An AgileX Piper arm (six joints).
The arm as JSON. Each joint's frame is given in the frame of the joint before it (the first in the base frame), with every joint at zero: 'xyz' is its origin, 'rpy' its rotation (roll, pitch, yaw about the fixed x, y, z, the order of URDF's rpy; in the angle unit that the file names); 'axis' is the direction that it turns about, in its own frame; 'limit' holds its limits. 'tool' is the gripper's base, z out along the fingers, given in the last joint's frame.
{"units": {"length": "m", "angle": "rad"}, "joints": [
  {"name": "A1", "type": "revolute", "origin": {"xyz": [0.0, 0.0, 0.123], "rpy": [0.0, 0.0, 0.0]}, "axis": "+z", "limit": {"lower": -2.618, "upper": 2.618}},
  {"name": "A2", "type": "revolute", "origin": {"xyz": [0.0, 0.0, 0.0], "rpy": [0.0, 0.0, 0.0]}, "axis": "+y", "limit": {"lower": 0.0, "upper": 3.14}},
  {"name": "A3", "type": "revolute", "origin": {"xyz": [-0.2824, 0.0, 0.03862], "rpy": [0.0, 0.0, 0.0]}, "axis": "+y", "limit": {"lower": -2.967, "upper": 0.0}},
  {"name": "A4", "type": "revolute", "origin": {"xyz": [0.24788, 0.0, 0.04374], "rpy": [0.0, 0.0, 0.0]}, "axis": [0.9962, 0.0, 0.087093], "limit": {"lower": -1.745, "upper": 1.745}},
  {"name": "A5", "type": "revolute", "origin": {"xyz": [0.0, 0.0, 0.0], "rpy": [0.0, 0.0, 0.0]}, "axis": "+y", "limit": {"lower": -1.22, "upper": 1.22}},
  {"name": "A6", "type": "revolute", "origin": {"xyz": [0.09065, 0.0, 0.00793], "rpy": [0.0, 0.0, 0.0]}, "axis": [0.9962, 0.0, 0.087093], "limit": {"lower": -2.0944, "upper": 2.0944}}
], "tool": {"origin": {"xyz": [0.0, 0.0, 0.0], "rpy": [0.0, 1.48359, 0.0]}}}
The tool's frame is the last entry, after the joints.
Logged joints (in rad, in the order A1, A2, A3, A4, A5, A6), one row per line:
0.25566, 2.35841, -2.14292, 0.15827, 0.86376, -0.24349
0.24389, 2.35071, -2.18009, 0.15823, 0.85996, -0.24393
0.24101, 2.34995, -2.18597, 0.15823, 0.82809, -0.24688
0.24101, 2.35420, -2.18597, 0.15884, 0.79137, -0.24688
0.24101, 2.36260, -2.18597, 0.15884, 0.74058, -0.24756
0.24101, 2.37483, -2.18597, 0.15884, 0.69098, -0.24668
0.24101, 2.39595, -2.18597, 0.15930, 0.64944, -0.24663
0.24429, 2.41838, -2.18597, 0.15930, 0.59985, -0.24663
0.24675, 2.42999, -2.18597, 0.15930, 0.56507, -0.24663
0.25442, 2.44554, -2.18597, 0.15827, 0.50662, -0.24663
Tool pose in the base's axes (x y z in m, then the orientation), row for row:
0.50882, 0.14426, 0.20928, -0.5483, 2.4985, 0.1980
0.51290, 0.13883, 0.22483, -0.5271, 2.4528, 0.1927
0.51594, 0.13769, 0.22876, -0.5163, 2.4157, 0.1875
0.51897, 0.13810, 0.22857, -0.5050, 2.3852, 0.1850
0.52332, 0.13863, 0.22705, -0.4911, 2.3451, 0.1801
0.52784, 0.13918, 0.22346, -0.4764, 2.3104, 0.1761
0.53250, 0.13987, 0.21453, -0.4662, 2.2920, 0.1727
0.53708, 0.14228, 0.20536, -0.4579, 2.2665, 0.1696
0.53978, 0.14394, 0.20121, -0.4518, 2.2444, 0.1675
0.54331, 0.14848, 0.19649, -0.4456, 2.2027, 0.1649
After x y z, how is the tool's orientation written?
As a rotation vector, in radians.
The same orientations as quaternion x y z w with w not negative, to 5 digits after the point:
-0.20491, 0.93374, 0.07400, 0.28403
-0.19932, 0.92754, 0.07287, 0.30763
-0.19702, 0.92182, 0.07155, 0.32604
-0.19414, 0.91695, 0.07112, 0.34126
-0.19060, 0.91017, 0.06990, 0.36109
-0.18642, 0.90408, 0.06891, 0.37835
-0.18323, 0.90083, 0.06788, 0.38771
-0.18101, 0.89595, 0.06704, 0.40003
-0.17947, 0.89154, 0.06654, 0.41052
-0.17857, 0.88269, 0.06608, 0.42966

